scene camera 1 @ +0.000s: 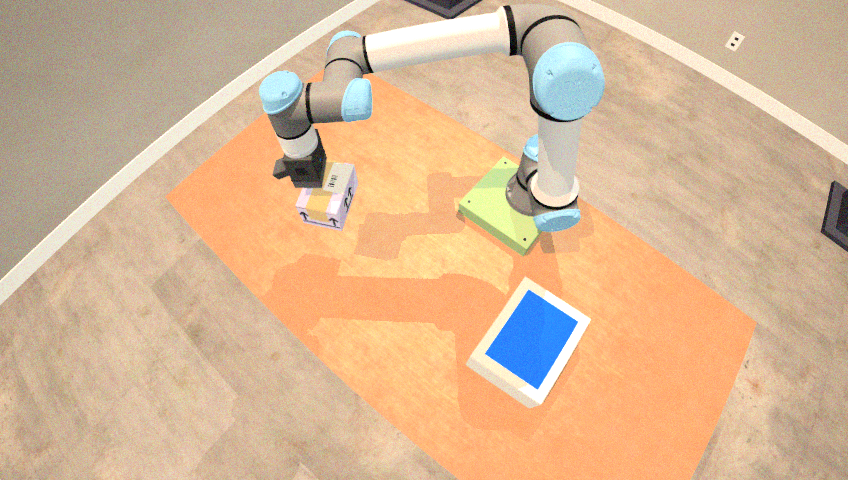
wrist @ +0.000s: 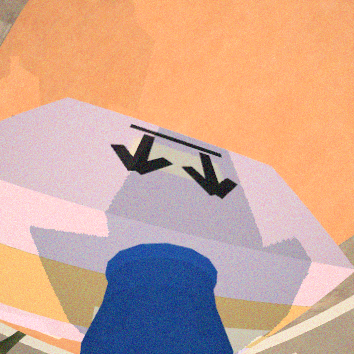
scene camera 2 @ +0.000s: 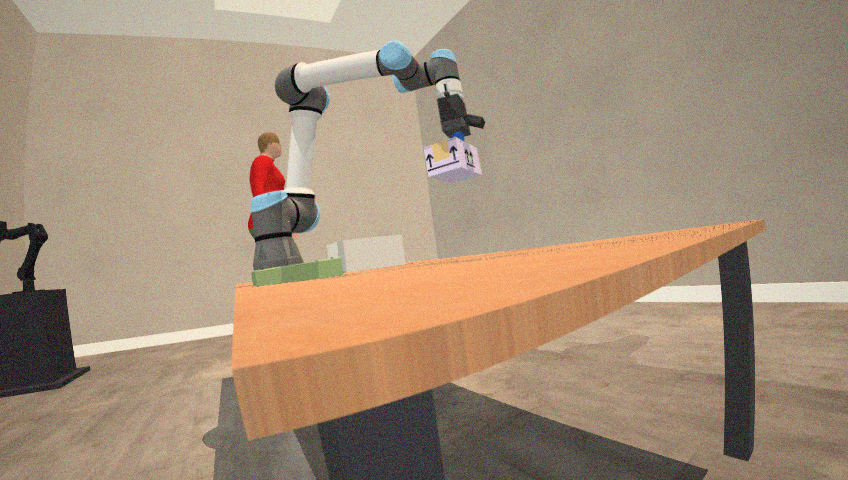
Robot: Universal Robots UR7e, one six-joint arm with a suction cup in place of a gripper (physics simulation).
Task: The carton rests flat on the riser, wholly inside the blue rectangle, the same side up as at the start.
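Frame: origin at the arm's base, x back, y left, z down, level; metres.
Where they show: end effector, tool point: point(wrist: 162, 248) point(scene camera 2: 460, 149); arm's base, origin of the base link: point(scene camera 2: 278, 267).
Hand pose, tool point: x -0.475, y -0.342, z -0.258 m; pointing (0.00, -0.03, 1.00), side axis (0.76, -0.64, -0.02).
Each offset is from my tool point to the top centre of the thing. Level surfaces: height alone.
The pale lilac carton {dx +0.011, dy +0.024, dz -0.015 m} point(scene camera 1: 326, 205) point(scene camera 2: 453, 161) point(wrist: 200, 225), with black arrows on its sides and a yellow tape band, hangs in the air high above the table, slightly tilted, its side arrows pointing up in scene camera 2. My gripper's blue suction cup point(scene camera 2: 457, 136) point(wrist: 161, 270) is on the carton's top face and holds it; in scene camera 1 the dark tool body hides the cup. The white riser {dx +0.095, dy +0.593, dz +0.184 m} point(scene camera 1: 501, 378) point(scene camera 2: 373, 252) stands on the table, well apart from the carton. Its top bears the blue rectangle {dx +0.095, dy +0.593, dz +0.184 m} point(scene camera 1: 532, 340), with nothing standing on it.
The green base plate point(scene camera 1: 487, 205) point(scene camera 2: 297, 271) under the arm stands between the carton's side and the riser on the orange wooden table {dz +0.304 m} point(scene camera 1: 386, 368) point(scene camera 2: 380, 315). A person in red point(scene camera 2: 263, 174) stands behind the arm. A black robot arm point(scene camera 2: 29, 255) stands at the left on a dark pedestal point(scene camera 2: 35, 339).
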